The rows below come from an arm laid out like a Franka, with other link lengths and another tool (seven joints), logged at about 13 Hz.
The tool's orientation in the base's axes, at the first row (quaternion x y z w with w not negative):
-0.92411 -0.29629 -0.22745 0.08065
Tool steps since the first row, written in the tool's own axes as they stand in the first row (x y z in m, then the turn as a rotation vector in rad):
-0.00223 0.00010 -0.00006 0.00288 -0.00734 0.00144
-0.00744 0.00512 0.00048 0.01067 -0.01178 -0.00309
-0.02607 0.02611 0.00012 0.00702 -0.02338 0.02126
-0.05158 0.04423 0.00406 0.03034 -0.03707 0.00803
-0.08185 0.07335 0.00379 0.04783 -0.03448 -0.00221
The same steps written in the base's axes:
-0.00157 -0.00124 -0.00099 -0.00168 0.00784 0.00018
-0.00219 -0.00782 -0.00398 -0.00034 0.01413 0.00789
-0.00349 -0.03447 -0.01268 -0.00068 0.02859 -0.01516
-0.00983 -0.06109 -0.02837 0.00321 0.04786 0.00764
-0.01474 -0.10026 -0.04272 0.01351 0.05179 0.02484

